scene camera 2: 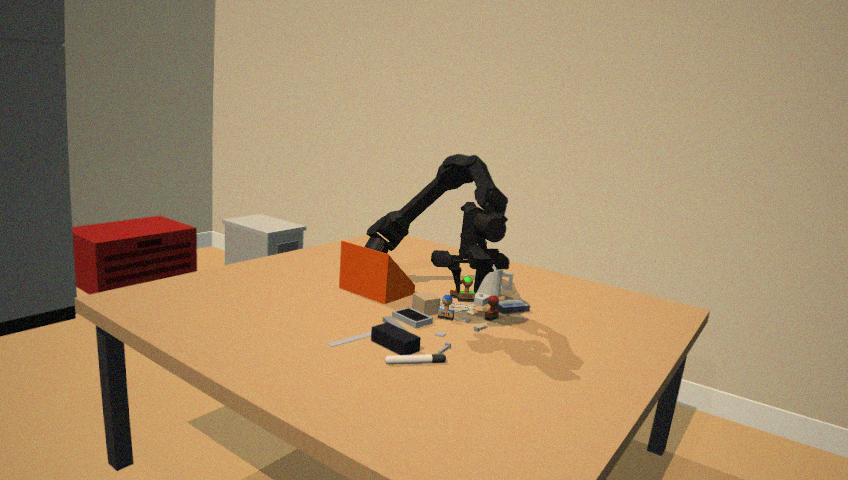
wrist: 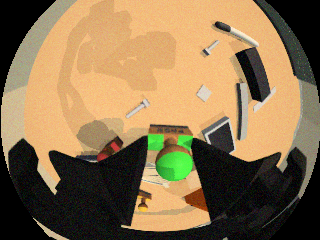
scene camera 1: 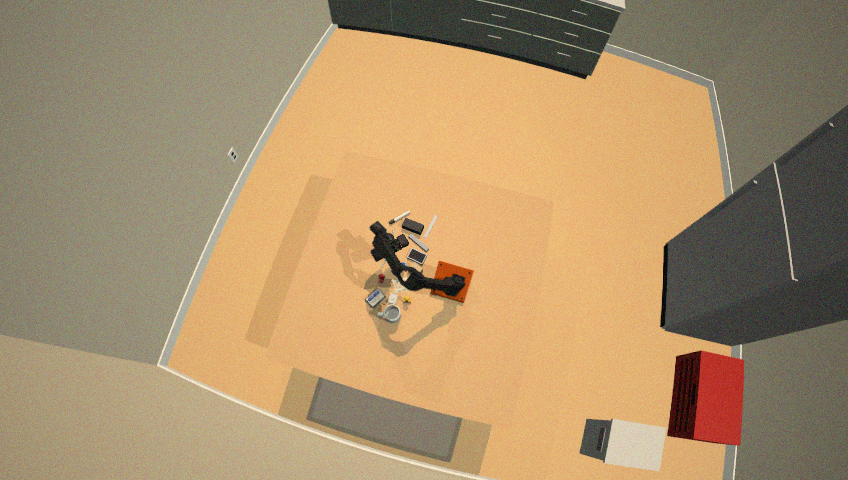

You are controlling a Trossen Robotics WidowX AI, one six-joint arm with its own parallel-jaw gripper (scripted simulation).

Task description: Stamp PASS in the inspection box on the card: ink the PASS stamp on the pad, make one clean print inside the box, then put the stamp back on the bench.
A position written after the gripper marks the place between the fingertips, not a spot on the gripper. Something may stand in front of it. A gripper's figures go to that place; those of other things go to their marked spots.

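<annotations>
A green-knobbed stamp [wrist: 173, 142] sits 0.09 m from the lens, while the gripper [wrist: 170, 141] is 0.10 m from the lens. The stamp and a black box [wrist: 249, 59] are 0.20 m apart at their marked spots, and the box is 0.23 m from the lens. The stamp is nearer to the lens than the box.
</annotations>
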